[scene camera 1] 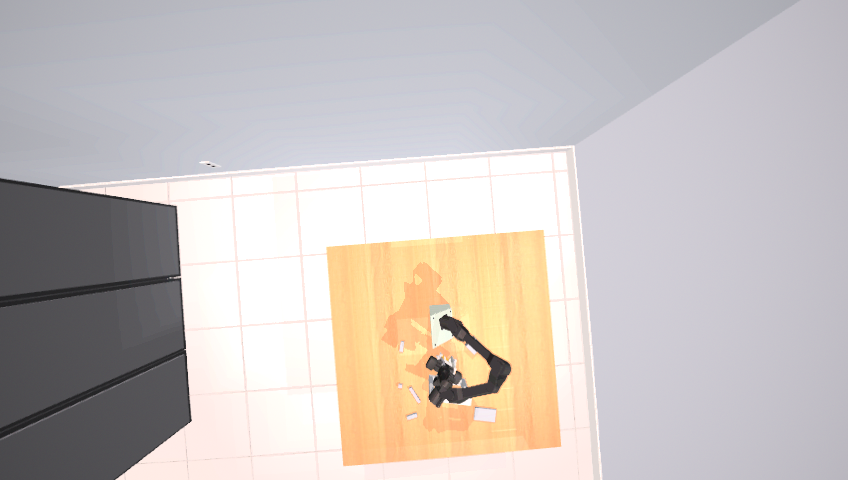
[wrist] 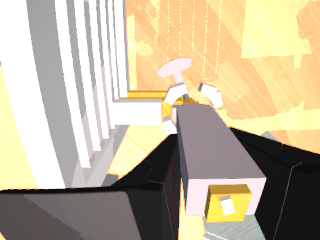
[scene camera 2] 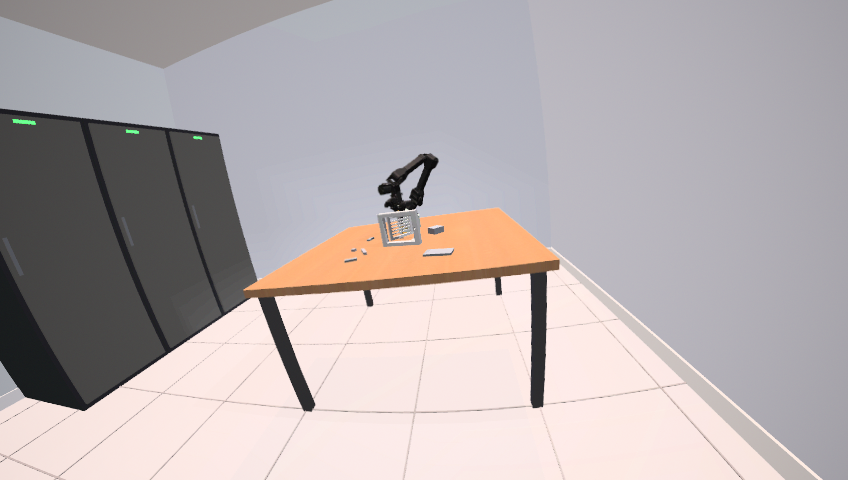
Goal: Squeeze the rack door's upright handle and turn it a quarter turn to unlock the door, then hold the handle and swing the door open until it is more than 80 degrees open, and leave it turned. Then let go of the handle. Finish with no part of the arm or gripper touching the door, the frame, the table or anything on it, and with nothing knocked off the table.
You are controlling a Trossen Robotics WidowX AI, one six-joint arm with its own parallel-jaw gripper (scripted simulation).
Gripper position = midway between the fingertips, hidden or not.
Note:
In view: my gripper [wrist: 200, 138] and a slatted white door [wrist: 73, 106].

